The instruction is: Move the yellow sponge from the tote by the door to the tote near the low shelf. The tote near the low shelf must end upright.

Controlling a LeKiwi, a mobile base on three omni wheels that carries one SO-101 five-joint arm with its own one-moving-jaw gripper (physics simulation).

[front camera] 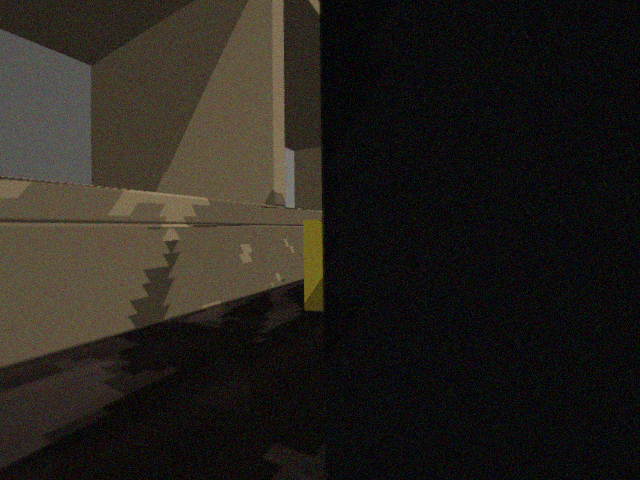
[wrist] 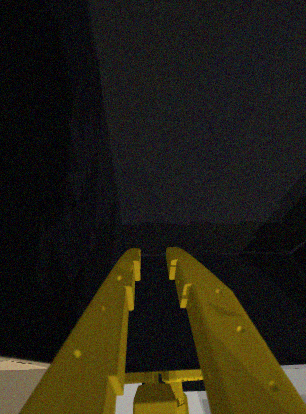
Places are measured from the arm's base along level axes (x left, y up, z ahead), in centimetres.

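Where they show: hand at its tool point: [wrist: 140, 260].
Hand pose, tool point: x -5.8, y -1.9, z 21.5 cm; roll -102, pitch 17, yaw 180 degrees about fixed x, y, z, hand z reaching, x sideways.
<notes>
Each offset is from my tool point to the centre of the thing. Level surfaces: height alone.
A black tote {dx -8.2, dy -2.1, dz -0.2 cm} [front camera: 479, 234] fills the right half of the front view, very close. In the wrist view its dark inside [wrist: 198, 132] lies beyond the jaws. A yellow sponge {dx +4.3, dy -4.0, dz +7.2 cm} [front camera: 313, 265] shows as a narrow upright strip at the tote's left edge, on the floor between the tote and the low shelf, outside the tote. It is not in the wrist view. My gripper [wrist: 153, 255] has both yellow jaws side by side with a narrow gap and nothing between them; it is shut and points at the tote's inside.
The tan low shelf [front camera: 99, 275] runs along the left of the front view, with uprights and a board above it. A strip of dark wood floor {dy -7.1 cm} [front camera: 151, 390] lies between shelf and tote. A blue-grey wall [front camera: 37, 114] shows behind.
</notes>
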